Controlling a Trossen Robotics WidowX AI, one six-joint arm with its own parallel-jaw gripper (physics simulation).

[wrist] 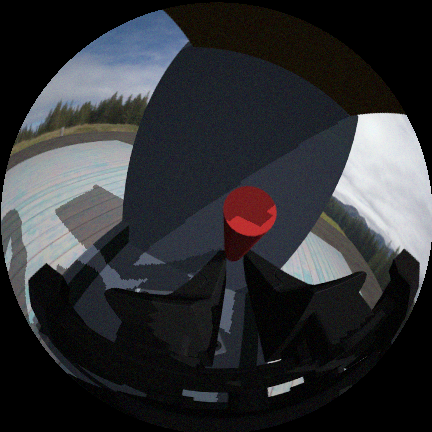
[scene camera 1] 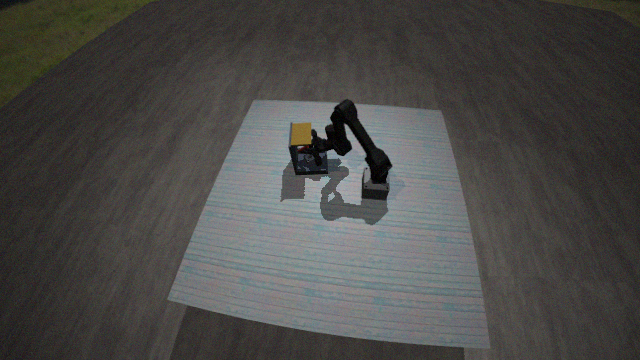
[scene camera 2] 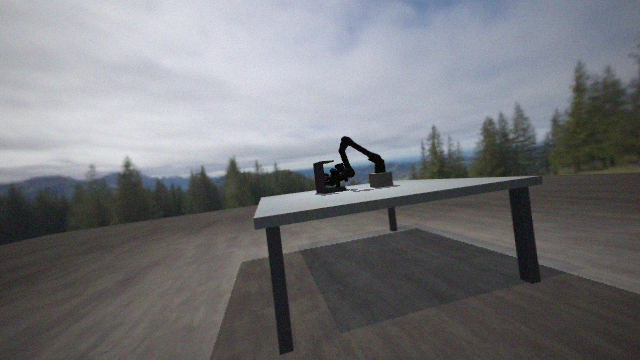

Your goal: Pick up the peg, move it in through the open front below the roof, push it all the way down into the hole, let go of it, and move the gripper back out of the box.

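Seen in the pictures: gripper, fingertip midpoint: point(wrist: 234, 255) point(scene camera 1: 300, 150); arm's base, link origin: point(scene camera 1: 378, 177) point(scene camera 2: 380, 172).
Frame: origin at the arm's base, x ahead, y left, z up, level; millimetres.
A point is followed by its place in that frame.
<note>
The red peg point(scene camera 1: 302, 148) @(x 364, y -182, z 0 mm) point(scene camera 2: 326, 177) @(x 345, y -174, z 11 mm) point(wrist: 250, 212) is held between the black fingertips, its round end rising past them in the wrist view. My gripper point(scene camera 1: 308, 149) @(x 381, y -192, z -31 mm) point(scene camera 2: 330, 178) @(x 381, y -192, z -31 mm) point(wrist: 234, 255) @(x 381, y -192, z -31 mm) is shut on the peg, inside the open front of the box, above its floor and below the yellow roof point(scene camera 1: 301, 134) @(x 353, y -157, z 126 mm) point(wrist: 280, 45). The box has a dark back wall point(scene camera 2: 319, 177) @(x 408, y -149, z 17 mm) point(wrist: 225, 125) @(x 398, y -150, z 44 mm) behind the peg and a dark base point(scene camera 1: 312, 172) @(x 315, y -87, z -80 mm). A bit of light plate shows between the fingers in the wrist view. The hole cannot be made out; the fingers hide much of the base.
The arm's base block point(scene camera 1: 375, 190) @(x 19, y 61, z -13 mm) point(scene camera 2: 381, 179) @(x 41, y 59, z -47 mm) stands to the right of the box on the pale striped table top point(scene camera 1: 325, 270) @(x 244, y 393, z -99 mm) point(scene camera 2: 300, 206) @(x 718, y 425, z -99 mm). The roof hangs over the gripper, and the back wall stands close beyond the peg. Low rims edge the base.
</note>
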